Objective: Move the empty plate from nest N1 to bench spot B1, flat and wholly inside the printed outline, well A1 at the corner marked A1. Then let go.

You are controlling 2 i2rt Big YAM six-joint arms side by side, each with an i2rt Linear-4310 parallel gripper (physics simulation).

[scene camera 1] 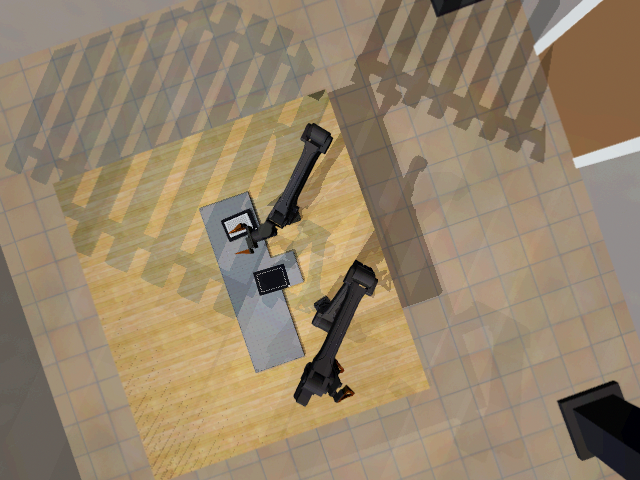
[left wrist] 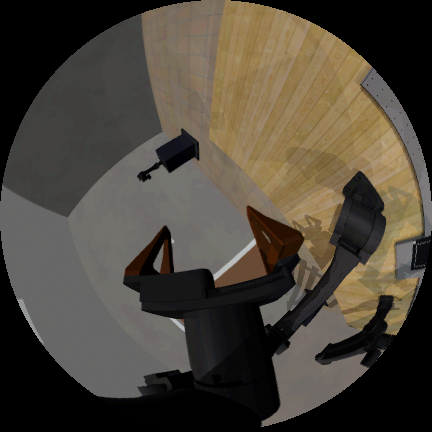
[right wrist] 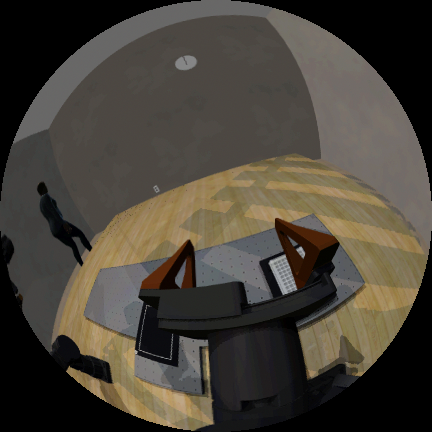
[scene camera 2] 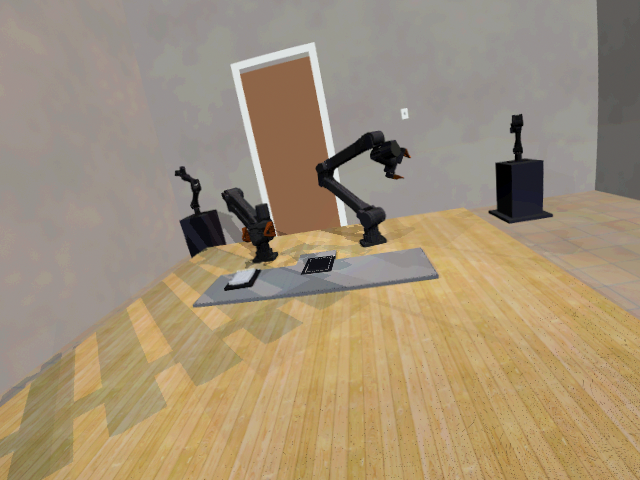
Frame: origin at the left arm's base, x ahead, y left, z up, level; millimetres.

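Seen in the pictures: left gripper, fingertip midpoint: (scene camera 1: 348,382) (left wrist: 205,219) (scene camera 2: 406,168); right gripper, fingertip midpoint: (scene camera 1: 232,243) (right wrist: 232,233) (scene camera 2: 253,237); left arm's base, link origin: (scene camera 1: 325,309) (left wrist: 364,195) (scene camera 2: 373,242); right arm's base, link origin: (scene camera 1: 290,212) (scene camera 2: 265,258).
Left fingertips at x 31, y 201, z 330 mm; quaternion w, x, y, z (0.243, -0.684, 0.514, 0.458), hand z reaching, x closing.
Offsets run from my left fingertips to a thing's middle. "pt": to the spot under its first point. Level surfaces: height alone.
The white plate {823 mm right, 120 mm ahead, 299 mm down} (scene camera 1: 242,219) (scene camera 2: 244,277) (right wrist: 280,275) lies in the black nest N1 {823 mm right, 120 mm ahead, 309 mm down} (scene camera 2: 236,287) (right wrist: 266,275) on the grey board. Bench spot B1 {pt 491 mm right, 129 mm ahead, 315 mm down} (scene camera 1: 271,279) (scene camera 2: 318,264) (right wrist: 159,335) is a black pad with a thin white outline and no plate on it; its lettering is too small to read. My right gripper (scene camera 1: 232,242) (scene camera 2: 257,232) (right wrist: 232,233) is open and empty, above the board, with one finger overlapping the plate in scene camera 1. My left gripper (scene camera 1: 348,381) (scene camera 2: 406,165) (left wrist: 205,219) is open and empty, raised well away from the board.
The grey perforated board {317 mm down} (scene camera 1: 273,330) (scene camera 2: 382,271) (right wrist: 112,295) lies on the wooden table {330 mm down} (scene camera 1: 180,335) (scene camera 2: 361,387). The left arm (scene camera 1: 338,330) (scene camera 2: 351,149) stands at the bottom right in scene camera 1. Dark pedestals with small arms stand off the table.
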